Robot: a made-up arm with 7 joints.
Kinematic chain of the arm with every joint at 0, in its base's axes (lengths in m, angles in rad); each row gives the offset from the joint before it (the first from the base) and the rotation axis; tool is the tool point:
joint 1: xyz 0 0 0.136 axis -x
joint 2: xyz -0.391 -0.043 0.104 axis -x
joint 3: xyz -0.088 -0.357 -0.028 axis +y
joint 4: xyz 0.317 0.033 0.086 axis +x
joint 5: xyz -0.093 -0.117 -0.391 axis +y
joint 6: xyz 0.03 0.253 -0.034 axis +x
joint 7: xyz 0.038 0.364 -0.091 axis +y
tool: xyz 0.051 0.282 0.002
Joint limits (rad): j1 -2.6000..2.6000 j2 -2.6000..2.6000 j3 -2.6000..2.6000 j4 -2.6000..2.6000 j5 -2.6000..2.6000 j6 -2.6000..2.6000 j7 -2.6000..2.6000
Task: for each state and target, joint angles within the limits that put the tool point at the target. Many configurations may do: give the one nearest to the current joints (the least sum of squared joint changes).
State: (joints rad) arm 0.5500 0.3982 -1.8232 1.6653 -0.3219 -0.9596 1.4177
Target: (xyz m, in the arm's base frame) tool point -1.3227 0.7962 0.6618
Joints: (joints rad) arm 0.7930 0.4608 -1.2920 2.4477 -0.5706 -0.7793 1.3850
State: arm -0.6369 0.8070 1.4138 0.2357 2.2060 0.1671 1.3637
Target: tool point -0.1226 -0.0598 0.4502
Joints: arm -1.0066 0.4912 1.3239 0.6670 2.4267 -0.5708 1.3915
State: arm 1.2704 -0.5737 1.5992 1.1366 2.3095 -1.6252 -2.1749
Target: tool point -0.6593 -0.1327 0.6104
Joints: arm 1.1650 -0.5453 1.4649 0.9472 2.2247 -2.1129 -2.1940
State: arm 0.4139 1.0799 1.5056 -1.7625 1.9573 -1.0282 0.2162
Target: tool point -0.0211 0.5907 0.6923
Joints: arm 0.6771 1.3263 1.8325 -2.2125 1.7118 -1.6598 0.2641
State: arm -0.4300 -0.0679 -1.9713 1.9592 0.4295 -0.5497 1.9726
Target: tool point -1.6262 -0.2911 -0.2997
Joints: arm -0.6716 -0.0053 -2.0085 2.6000 0.0075 -0.4503 1.8860
